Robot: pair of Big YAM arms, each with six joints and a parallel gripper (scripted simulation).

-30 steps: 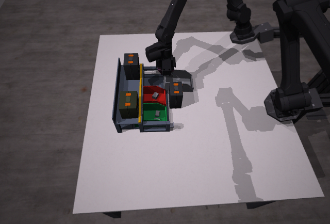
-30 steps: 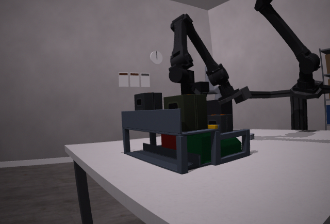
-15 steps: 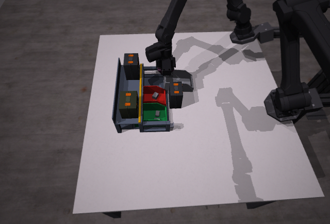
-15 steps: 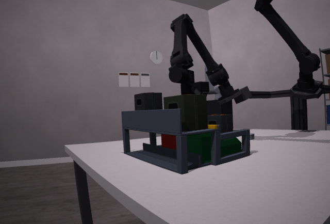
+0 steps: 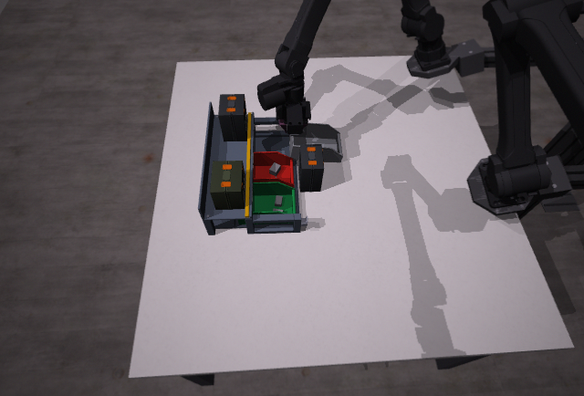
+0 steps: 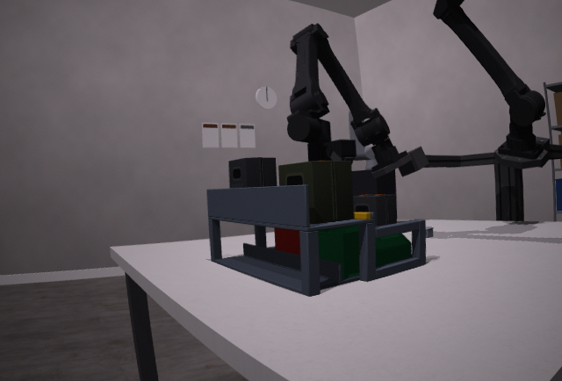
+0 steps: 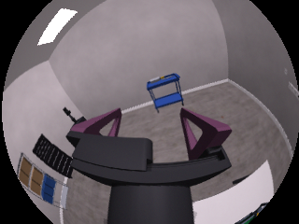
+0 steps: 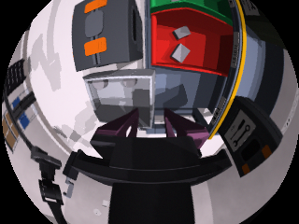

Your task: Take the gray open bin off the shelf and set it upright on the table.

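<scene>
The gray bin lies 8 cm behind my right hand, 7 cm below it and 1 cm to the left of it. The rest, counted from my right hand: green bin (21 cm to the left, 11 cm ahead, 7 cm below); red bin (10 cm to the left, 10 cm ahead, 7 cm below); shelf (13 cm ahead, 9 cm to the left, 5 cm below).
</scene>
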